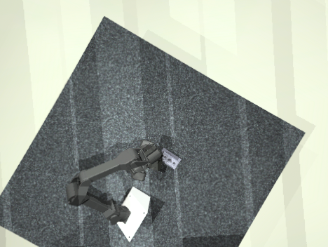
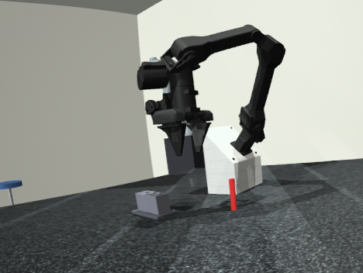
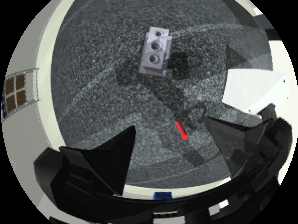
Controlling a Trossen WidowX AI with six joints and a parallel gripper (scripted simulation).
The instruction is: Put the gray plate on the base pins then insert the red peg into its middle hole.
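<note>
My gripper tip is 60 mm past the red peg, 70 mm to the right of it and 110 mm above it. The rest, counted from my gripper tip: gray plate 30 mm ahead, 120 mm to the right, 110 mm below; then base 30 mm ahead, 120 mm to the right, 140 mm below.
</note>
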